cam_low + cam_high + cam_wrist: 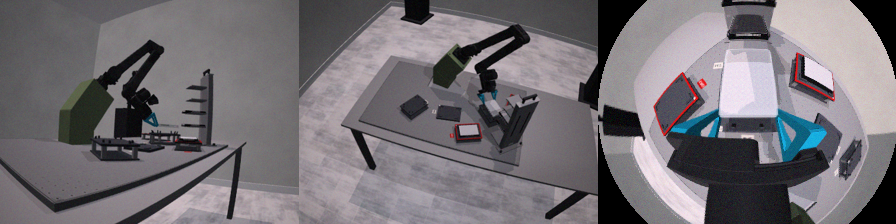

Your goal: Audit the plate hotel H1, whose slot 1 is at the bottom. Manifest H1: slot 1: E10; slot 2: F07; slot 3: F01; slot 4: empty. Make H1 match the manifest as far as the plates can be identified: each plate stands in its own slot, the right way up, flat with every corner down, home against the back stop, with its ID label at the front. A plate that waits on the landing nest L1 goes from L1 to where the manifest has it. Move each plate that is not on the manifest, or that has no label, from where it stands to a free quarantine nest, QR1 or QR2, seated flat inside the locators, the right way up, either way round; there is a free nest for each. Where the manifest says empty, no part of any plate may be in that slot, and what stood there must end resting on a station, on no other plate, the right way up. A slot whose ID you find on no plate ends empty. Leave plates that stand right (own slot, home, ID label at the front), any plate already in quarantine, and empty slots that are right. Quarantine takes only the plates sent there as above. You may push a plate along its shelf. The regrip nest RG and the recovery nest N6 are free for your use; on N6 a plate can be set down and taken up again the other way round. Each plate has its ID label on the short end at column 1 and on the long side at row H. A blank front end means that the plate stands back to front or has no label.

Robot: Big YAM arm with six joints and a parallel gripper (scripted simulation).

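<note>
The white-topped plate lies 4 cm ahead of my hand and 5 cm to the left of it. From my hand the other things lie so: plate hotel H1: 20 cm ahead, 24 cm to the left, 10 cm above; red-framed nest: 15 cm behind, 17 cm to the left, 7 cm below.
</note>
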